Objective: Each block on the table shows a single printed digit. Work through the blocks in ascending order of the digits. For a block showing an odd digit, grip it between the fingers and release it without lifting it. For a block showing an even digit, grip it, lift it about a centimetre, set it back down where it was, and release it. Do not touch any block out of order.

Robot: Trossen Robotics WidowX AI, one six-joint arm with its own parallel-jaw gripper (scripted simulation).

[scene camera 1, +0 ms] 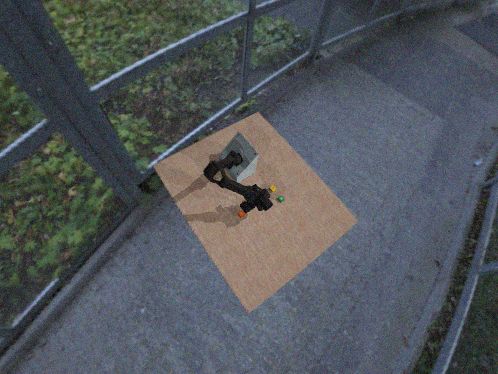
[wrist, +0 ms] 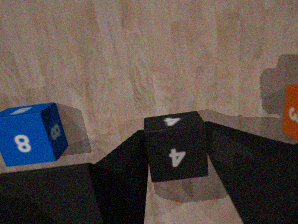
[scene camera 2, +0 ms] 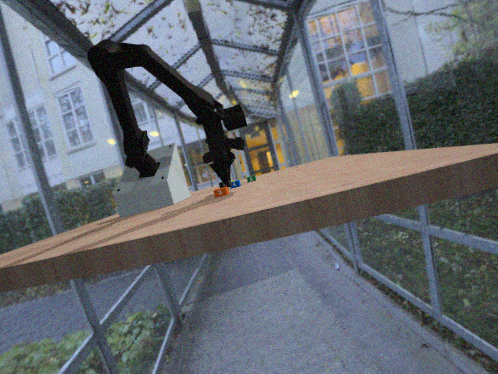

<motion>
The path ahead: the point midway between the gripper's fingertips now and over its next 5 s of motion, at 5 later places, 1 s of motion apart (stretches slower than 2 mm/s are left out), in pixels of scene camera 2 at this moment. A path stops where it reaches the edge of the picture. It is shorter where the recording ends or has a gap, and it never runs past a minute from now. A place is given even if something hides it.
My gripper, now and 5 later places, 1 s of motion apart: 228,184; 229,187; 220,153; 245,154; 250,177; 248,178
</motion>
